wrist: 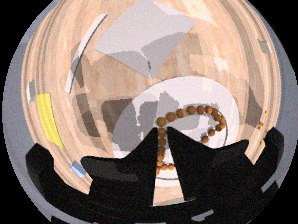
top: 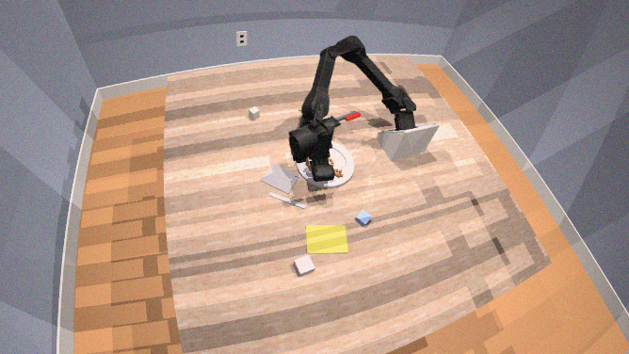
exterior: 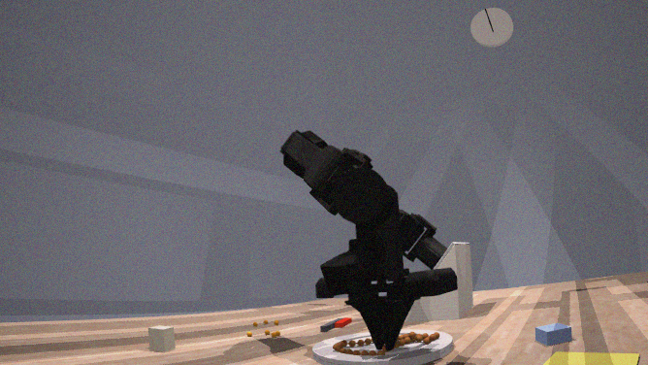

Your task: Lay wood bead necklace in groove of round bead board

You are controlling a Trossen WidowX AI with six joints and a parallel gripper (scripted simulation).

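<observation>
Right now my gripper tip is 120 mm short of the grey sheet, 10 mm to the left of it and 10 mm above it. The rest, counted from my gripper tip: yellow sheet (50 mm ahead, 240 mm to the left, 10 mm below); then blue block (90 mm behind, 210 mm to the left, 10 mm below); then stick (120 mm ahead, 80 mm to the left, 10 mm below).
</observation>
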